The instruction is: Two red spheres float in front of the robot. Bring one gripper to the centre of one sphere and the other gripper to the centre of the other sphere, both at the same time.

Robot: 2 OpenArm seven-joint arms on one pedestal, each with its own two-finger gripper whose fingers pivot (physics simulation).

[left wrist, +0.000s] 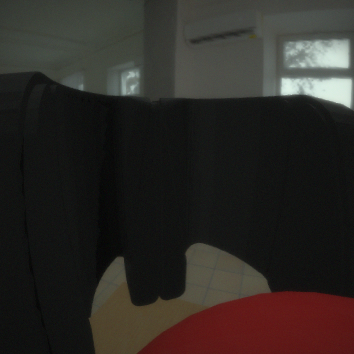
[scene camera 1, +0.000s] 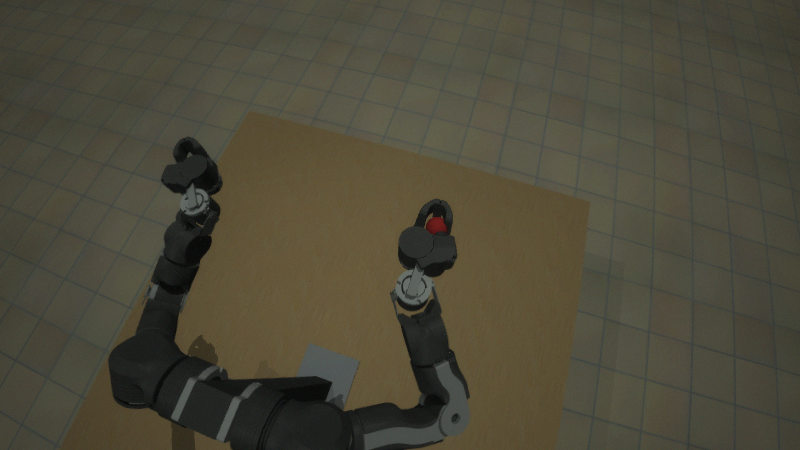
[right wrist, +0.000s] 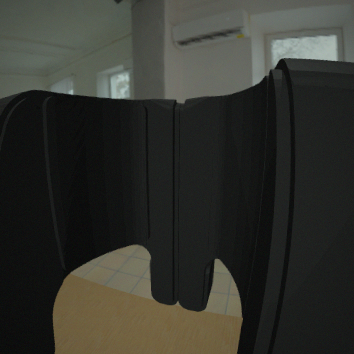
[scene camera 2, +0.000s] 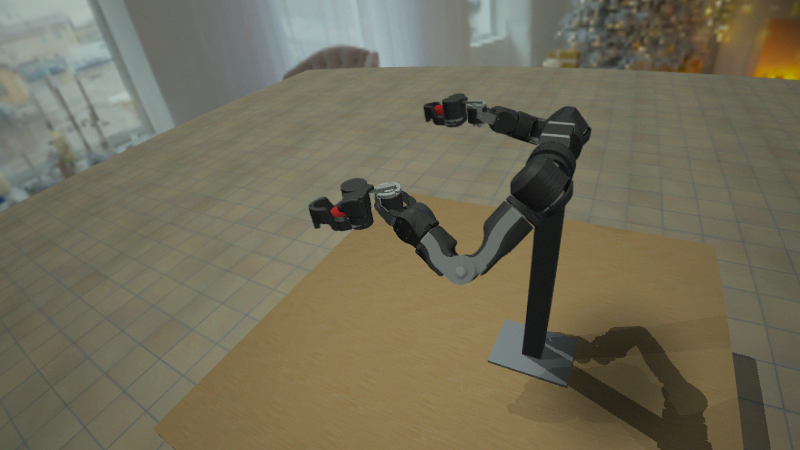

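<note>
One red sphere [scene camera 2: 337, 212] [left wrist: 280, 325] is inside my left gripper [scene camera 1: 187, 141] [scene camera 2: 317, 209] [left wrist: 157, 200], near the palm and finger bases. It fills the lower right of the left wrist view; the gripper body hides it in scene camera 1. The fingers are shut and empty, their tips beyond the sphere. The other red sphere [scene camera 1: 436, 225] [scene camera 2: 439, 110] lies within the arch of my right gripper [scene camera 1: 438, 203] [scene camera 2: 427, 111] [right wrist: 178, 200], between the shut fingers' tips and the palm. It does not show in the right wrist view. Exact centring cannot be told.
Both arms reach out from a dark pedestal [scene camera 2: 544, 279] on a grey base plate [scene camera 1: 327, 359] [scene camera 2: 506, 347]. A brown wooden board [scene camera 1: 335, 223] [scene camera 2: 363, 347] lies below on the tiled floor [scene camera 1: 671, 167] [scene camera 2: 223, 195]. The grippers are high above it and well apart.
</note>
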